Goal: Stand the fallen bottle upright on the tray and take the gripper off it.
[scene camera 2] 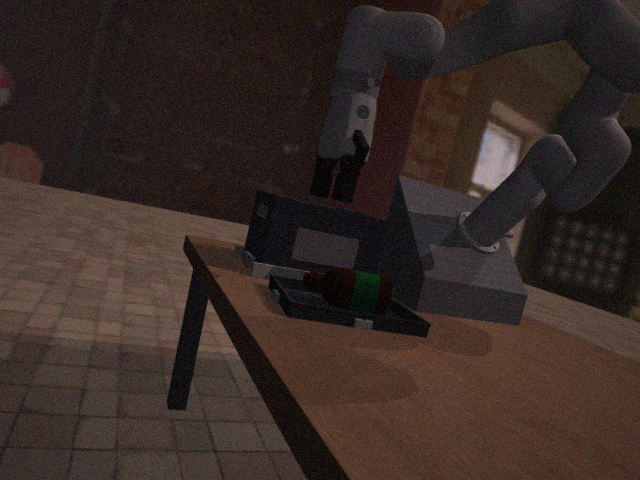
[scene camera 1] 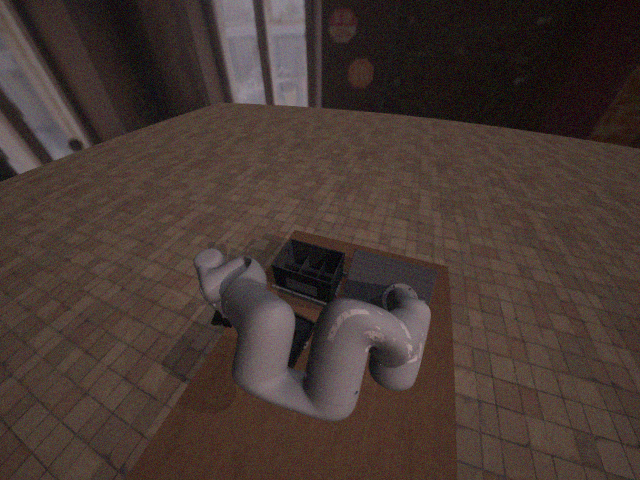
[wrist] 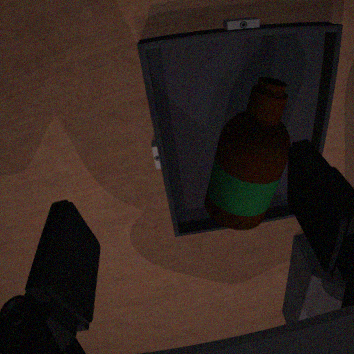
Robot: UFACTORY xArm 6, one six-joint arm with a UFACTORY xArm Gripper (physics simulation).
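Places are measured from the arm's base along level axes (x back, y down, z right), in centimetres.
Where they show: gripper, fingertip midpoint: (scene camera 2: 329,198) (wrist: 183,198); arm's base at its link origin: (scene camera 2: 477,233).
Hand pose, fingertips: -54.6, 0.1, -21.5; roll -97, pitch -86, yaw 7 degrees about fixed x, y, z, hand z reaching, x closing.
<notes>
Each offset is from my fingertips to the top centre of the thing, as dx, dy, dz. Level surfaces: height alone.
The brown bottle with a green label @(+10.4, +11.4, +5.9) (scene camera 2: 366,291) (wrist: 252,160) lies on its side in the shallow dark tray @(+11.0, +16.8, +5.8) (scene camera 2: 320,313) (wrist: 192,95) (scene camera 1: 302,333). In the wrist view its neck points to the top and slightly right, and its base is at the tray's lower wall. The bottle does not show in scene camera 1, where the arm covers much of the tray. My gripper (scene camera 2: 332,197) (wrist: 183,198) is open and empty, pointing down and well above the tray in scene camera 2. In the wrist view the right finger appears beside the bottle's label, the left finger over bare table.
A dark crate with compartments @(+15.6, +1.8, +33.6) (scene camera 1: 281,276) (scene camera 2: 273,232) stands behind the tray. A grey block (scene camera 1: 392,266) (scene camera 2: 470,299) under the arm's base is beside the crate. The wooden table @(dy +19.3) (scene camera 1: 392,439) (scene camera 2: 465,403) (wrist: 100,75) has a near edge on the left in scene camera 2.
</notes>
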